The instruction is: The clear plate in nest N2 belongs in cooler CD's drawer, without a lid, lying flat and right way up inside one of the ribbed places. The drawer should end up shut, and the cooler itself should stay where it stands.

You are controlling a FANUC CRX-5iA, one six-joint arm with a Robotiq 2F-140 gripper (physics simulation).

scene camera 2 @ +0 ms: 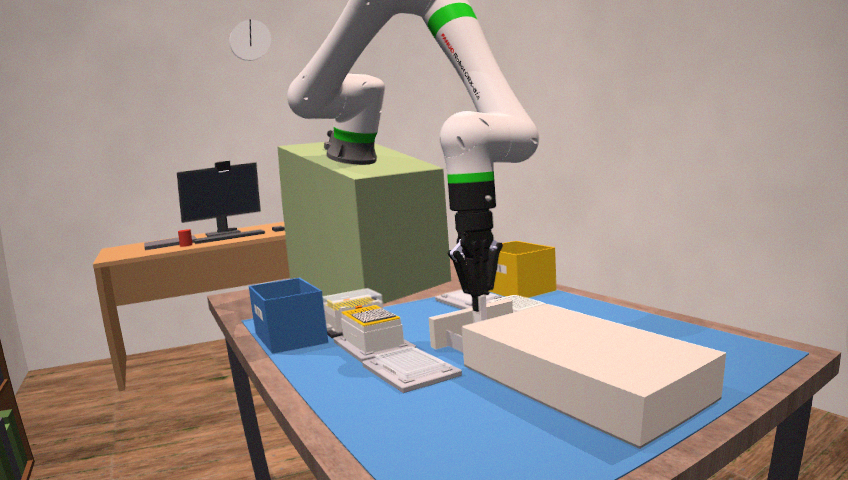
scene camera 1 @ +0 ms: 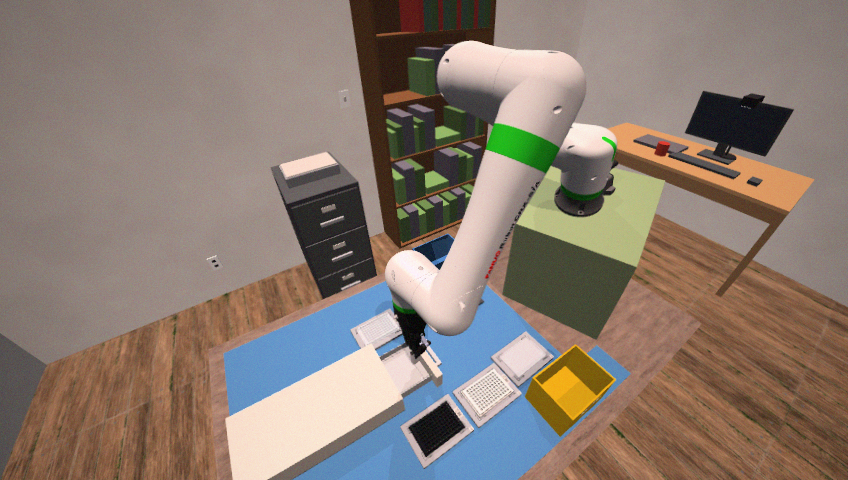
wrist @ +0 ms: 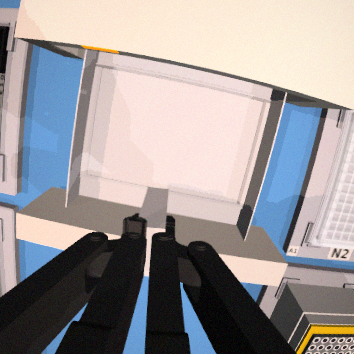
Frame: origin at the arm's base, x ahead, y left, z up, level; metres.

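Seen in the pictures: gripper, fingertip midpoint: (scene camera 1: 415, 360) (wrist: 156, 204); arm's base at its link origin: (scene camera 2: 351, 157) (scene camera 1: 578, 199).
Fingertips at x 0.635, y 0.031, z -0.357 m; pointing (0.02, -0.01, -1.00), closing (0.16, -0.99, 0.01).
Offsets run from my fingertips to a thing's middle. "pt": to the spot under its first point.
The clear plate {dx +0.056, dy -0.186, dz -0.019 m} (scene camera 1: 379, 328) (scene camera 2: 410, 362) (wrist: 344, 200) lies flat in its nest, marked N2 in the wrist view. Cooler CD appears to be the long cream box {dx +0.316, dy +0.016, dz +0.003 m} (scene camera 1: 315, 416) (scene camera 2: 595, 356) (wrist: 200, 35); no CD label is readable. Its drawer {dx +0.079, dy +0.002, dz +0.001 m} (scene camera 1: 404, 369) (scene camera 2: 440, 333) (wrist: 175, 130) is partly out, showing one empty ribbed place. A thin orange edge {pt dx +0.094, dy +0.053, dz +0.040 m} (wrist: 100, 49) shows under the cooler's front edge; the drawer's rear part is hidden. My gripper (scene camera 1: 418, 355) (scene camera 2: 476, 306) (wrist: 156, 204) is shut and empty, its tips low at the drawer's front panel, close beside the upright tab (scene camera 2: 482, 306) (wrist: 156, 202).
A black plate {dx +0.040, dy +0.193, dz -0.019 m} (scene camera 1: 440, 425), a white plate {dx -0.137, dy +0.184, dz -0.019 m} (scene camera 1: 486, 392) and a pale plate {dx -0.305, dy +0.150, dz -0.023 m} (scene camera 1: 522, 356) sit in nests on one side. Two tip boxes {dx -0.121, dy -0.192, dz +0.006 m} (scene camera 2: 371, 333) {pt dx -0.245, dy -0.192, dz +0.032 m} (scene camera 2: 351, 303) stand between the N2 nest and the blue bin {dx -0.291, dy -0.338, dz +0.021 m} (scene camera 2: 288, 318). A yellow bin {dx -0.320, dy +0.310, dz +0.021 m} (scene camera 1: 565, 386) (scene camera 2: 529, 270) stands near the table edge.
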